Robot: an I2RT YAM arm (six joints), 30 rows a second.
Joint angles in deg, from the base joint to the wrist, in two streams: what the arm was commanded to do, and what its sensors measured. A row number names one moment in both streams.
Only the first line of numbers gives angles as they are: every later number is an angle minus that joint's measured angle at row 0.
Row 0, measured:
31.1 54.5 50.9 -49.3 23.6 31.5
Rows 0 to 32, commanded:
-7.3 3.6 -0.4 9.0 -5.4 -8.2
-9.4 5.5 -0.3 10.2 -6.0 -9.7
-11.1 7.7 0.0 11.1 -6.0 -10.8
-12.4 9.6 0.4 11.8 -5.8 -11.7
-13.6 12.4 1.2 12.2 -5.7 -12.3
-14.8 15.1 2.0 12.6 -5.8 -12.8
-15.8 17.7 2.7 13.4 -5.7 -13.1
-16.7 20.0 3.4 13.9 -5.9 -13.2
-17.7 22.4 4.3 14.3 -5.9 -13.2
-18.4 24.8 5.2 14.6 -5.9 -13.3
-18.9 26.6 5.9 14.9 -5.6 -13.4
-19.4 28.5 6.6 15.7 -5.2 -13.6
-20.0 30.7 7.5 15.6 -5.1 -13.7
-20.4 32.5 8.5 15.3 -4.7 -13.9
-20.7 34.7 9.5 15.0 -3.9 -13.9
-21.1 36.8 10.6 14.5 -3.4 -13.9
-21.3 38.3 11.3 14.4 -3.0 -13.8
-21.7 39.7 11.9 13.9 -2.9 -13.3
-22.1 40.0 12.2 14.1 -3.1 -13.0
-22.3 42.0 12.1 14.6 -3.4 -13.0
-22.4 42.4 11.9 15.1 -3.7 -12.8
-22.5 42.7 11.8 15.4 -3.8 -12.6
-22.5 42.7 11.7 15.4 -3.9 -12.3
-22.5 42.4 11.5 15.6 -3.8 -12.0
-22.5 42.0 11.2 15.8 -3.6 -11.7
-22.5 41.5 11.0 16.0 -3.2 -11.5
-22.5 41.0 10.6 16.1 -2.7 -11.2
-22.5 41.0 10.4 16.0 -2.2 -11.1
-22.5 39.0 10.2 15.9 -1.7 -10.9
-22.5 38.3 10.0 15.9 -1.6 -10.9
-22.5 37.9 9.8 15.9 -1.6 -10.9
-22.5 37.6 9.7 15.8 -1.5 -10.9
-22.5 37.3 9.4 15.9 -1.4 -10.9
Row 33, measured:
-22.5 37.9 9.8 15.5 -3.0 -11.9
